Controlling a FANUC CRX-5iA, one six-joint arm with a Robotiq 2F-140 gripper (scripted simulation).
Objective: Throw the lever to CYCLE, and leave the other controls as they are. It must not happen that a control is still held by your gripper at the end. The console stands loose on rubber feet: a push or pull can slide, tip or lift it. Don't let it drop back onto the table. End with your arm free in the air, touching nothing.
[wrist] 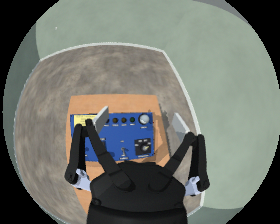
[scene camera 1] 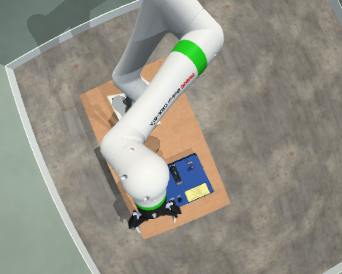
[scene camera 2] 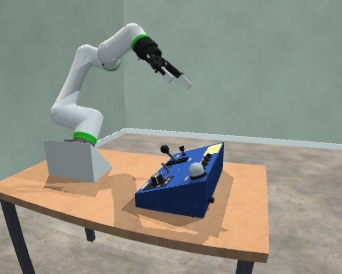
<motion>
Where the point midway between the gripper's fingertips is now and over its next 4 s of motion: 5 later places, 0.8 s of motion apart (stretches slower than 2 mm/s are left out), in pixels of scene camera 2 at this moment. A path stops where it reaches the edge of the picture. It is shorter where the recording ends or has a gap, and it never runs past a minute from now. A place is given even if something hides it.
My gripper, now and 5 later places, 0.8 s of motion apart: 181, 83; 163, 121; 148, 129; 140, 135; 137, 127; 136, 123
</motion>
